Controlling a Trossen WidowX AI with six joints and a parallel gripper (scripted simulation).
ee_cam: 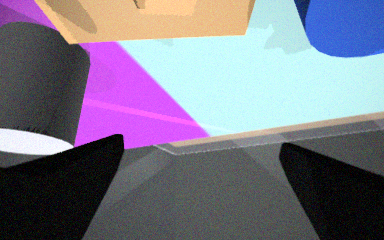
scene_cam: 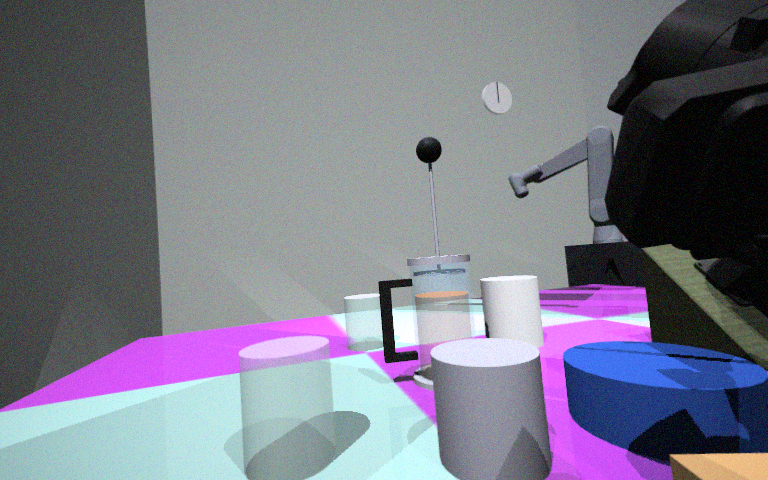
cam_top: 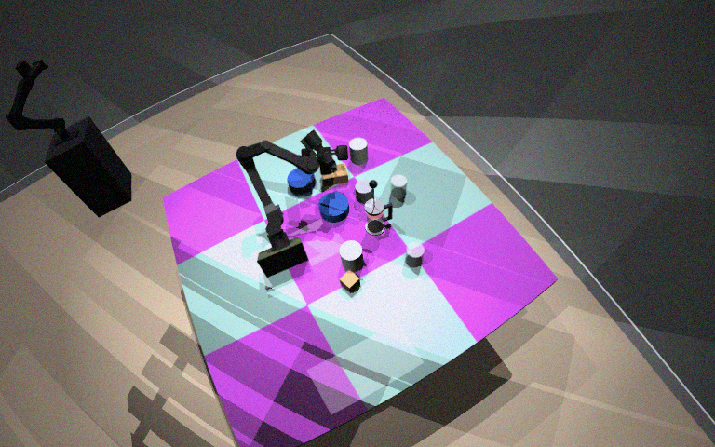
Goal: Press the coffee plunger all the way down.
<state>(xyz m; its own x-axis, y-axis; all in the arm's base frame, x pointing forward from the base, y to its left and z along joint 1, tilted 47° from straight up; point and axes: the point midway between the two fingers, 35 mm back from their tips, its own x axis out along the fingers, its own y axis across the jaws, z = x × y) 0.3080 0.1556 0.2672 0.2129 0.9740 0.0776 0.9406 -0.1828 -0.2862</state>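
Right now the glass coffee press is 6 cm ahead of my gripper tip, 36 cm to the right of it and 1 cm above it. From my gripper tip the other things lie so: small brown block: 14 cm behind, 54 cm to the right, 9 cm below.
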